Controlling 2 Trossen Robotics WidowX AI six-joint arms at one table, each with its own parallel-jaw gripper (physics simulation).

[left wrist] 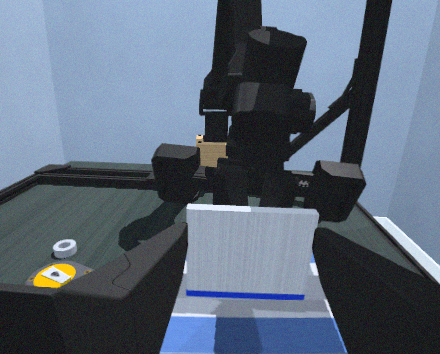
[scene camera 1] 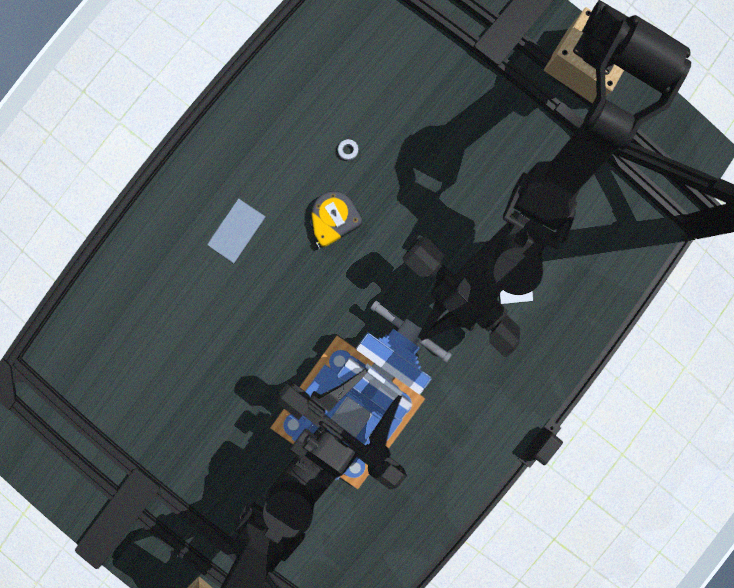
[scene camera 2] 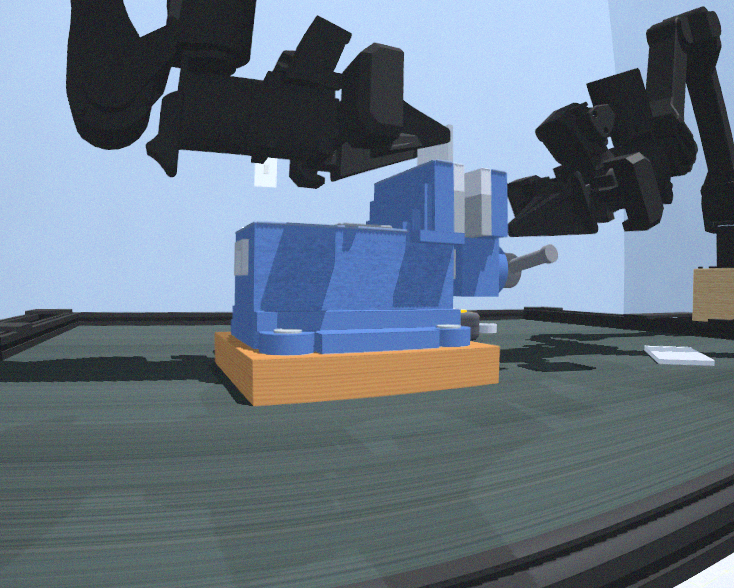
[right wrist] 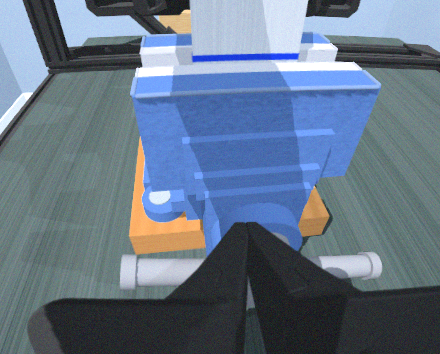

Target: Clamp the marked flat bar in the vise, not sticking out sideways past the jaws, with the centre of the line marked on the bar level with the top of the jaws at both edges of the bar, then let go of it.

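Places are measured from the left arm's base along level axes (x ahead, y left, z up), in centimetres.
Pixels of known places: left gripper, fingertip midpoint: [left wrist: 250, 235] [scene camera 1: 384, 382] [scene camera 2: 432, 144]; right gripper, fingertip midpoint: [scene camera 1: 420, 337] [scene camera 2: 509, 231] [right wrist: 245, 232]; right arm's base, origin of the base link: [left wrist: 216, 139] [scene camera 1: 599, 47].
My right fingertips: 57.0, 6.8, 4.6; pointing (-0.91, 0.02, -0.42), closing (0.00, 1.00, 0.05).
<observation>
For each thing: its top centre in the pictures, then the offset to it from my right fingertips, as dx, dy, dz. "spot": a spot on its surface instead.
- flat bar, middle of its top: [left wrist: 251, 209] [scene camera 2: 433, 132] [scene camera 1: 384, 382] -7.3, +0.3, +8.1
- vise handle, surface spot: [right wrist: 165, 272] [scene camera 2: 537, 252] [scene camera 1: 439, 349] spot: +0.7, -3.2, -2.0
- wooden base, middle of its top: [scene camera 2: 342, 339] [right wrist: 219, 156] [scene camera 1: 347, 414] -15.3, -0.7, -9.0
- grey tape measure, middle of its top: [left wrist: 50, 276] [scene camera 1: 330, 214] +4.5, +20.9, -7.6
- pale ring, middle of its top: [scene camera 2: 486, 324] [scene camera 1: 348, 149] [left wrist: 64, 245] +13.8, +26.1, -10.4
- pale flat plate, middle of its top: [scene camera 1: 236, 230] -6.7, +30.2, -11.3
- white piece, middle of its top: [scene camera 2: 676, 352] [scene camera 1: 514, 268] +17.8, -4.6, -11.1
The flat bar [scene camera 2: 432, 158] [left wrist: 250, 250] [right wrist: 247, 30] stands upright at the blue vise [scene camera 1: 374, 349] [scene camera 2: 343, 269] [left wrist: 190, 332] [right wrist: 250, 115], between its jaws, within their width. Its blue line shows close to the jaw tops in both wrist views, roughly parallel to them; the bar's lower part is hidden. My left gripper [scene camera 1: 382, 384] [scene camera 2: 438, 137] [left wrist: 250, 235] is shut on the bar's side edges, above the jaws. My right gripper [scene camera 1: 428, 333] [scene camera 2: 513, 211] [right wrist: 245, 232] is shut and empty, near the screw side, above the vise handle [scene camera 1: 438, 349] [scene camera 2: 533, 258] [right wrist: 165, 272].
The vise stands on a wooden base [scene camera 1: 352, 480] [scene camera 2: 373, 376] [right wrist: 167, 242]. A yellow and grey tape measure [scene camera 1: 333, 214] [left wrist: 52, 275] and a pale ring [scene camera 1: 340, 154] [left wrist: 57, 250] lie away from it. A pale flat plate [scene camera 1: 236, 230] lies farther left; a white piece [scene camera 1: 516, 297] shows beneath the right arm.
</observation>
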